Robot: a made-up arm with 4 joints.
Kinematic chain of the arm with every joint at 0, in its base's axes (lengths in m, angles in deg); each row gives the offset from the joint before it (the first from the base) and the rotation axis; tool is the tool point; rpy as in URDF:
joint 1: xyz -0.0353 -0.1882 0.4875 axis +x
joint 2: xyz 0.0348 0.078 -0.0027 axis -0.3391 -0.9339 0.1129
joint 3: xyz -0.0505 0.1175 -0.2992 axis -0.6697 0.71 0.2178
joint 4: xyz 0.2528 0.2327 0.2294 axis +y
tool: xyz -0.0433 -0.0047 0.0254 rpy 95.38 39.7 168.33
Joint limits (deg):
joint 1: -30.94..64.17
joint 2: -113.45..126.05
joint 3: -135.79..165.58
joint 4: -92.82..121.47
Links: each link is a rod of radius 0.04 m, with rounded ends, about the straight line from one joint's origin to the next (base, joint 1, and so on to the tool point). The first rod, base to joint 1, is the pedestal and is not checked.
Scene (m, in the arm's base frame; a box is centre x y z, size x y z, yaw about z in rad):
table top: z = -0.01
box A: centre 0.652 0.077 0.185 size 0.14 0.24 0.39 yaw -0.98
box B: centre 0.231 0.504 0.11 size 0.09 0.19 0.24 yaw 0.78
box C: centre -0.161 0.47 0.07 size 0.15 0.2 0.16 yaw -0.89
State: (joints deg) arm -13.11 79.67 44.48 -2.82
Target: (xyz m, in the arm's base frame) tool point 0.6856 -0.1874 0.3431
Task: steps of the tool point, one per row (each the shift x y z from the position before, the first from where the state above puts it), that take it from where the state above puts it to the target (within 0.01 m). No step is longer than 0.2 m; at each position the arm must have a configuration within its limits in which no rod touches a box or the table.
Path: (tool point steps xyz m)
1: -0.0040 0.0202 0.0499
2: 0.0720 -0.0108 0.0480
3: 0.0616 -0.0196 0.0702
4: 0.0447 -0.0279 0.0899
5: 0.0222 -0.0357 0.1040
6: 0.0625 -0.0991 -0.1031
7: 0.0240 -0.1203 -0.1069
8: -0.0195 -0.1337 -0.0969

